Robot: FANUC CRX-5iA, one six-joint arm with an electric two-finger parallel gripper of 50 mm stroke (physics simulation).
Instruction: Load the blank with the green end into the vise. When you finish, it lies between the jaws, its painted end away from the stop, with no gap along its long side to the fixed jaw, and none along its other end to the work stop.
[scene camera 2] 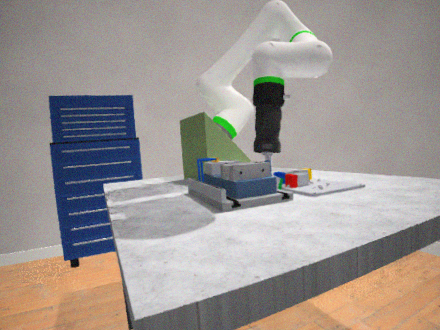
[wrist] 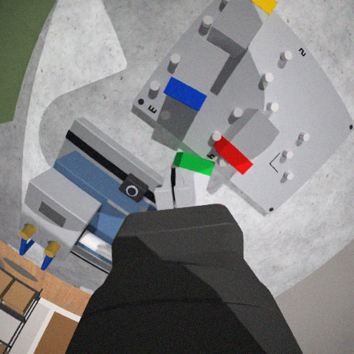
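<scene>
The blank with the green end (scene camera 2: 280,183) (wrist: 194,164) lies between the vise and the pegged plate in the wrist view; its grey body is partly hidden by the fingers. My gripper (scene camera 2: 268,162) (wrist: 174,177) points down and is shut, its two fingers together with no blank between them. In the wrist view the fingers overlap the near part of the blank, left of its middle; their exact height over it is unclear. The blue vise (scene camera 2: 250,188) (wrist: 75,164) with grey jaws is left of the fingers there. Part of its jaw opening is hidden by the gripper body.
The grey pegged plate (scene camera 2: 345,187) (wrist: 320,110) carries blanks with a blue end (wrist: 185,93), a red end (scene camera 2: 291,180) (wrist: 233,155) and a yellow end (scene camera 2: 309,174) (wrist: 265,5). A green wedge-shaped block (scene camera 2: 195,145) stands behind the vise. A blue tool cabinet (scene camera 2: 95,175) stands left of the table.
</scene>
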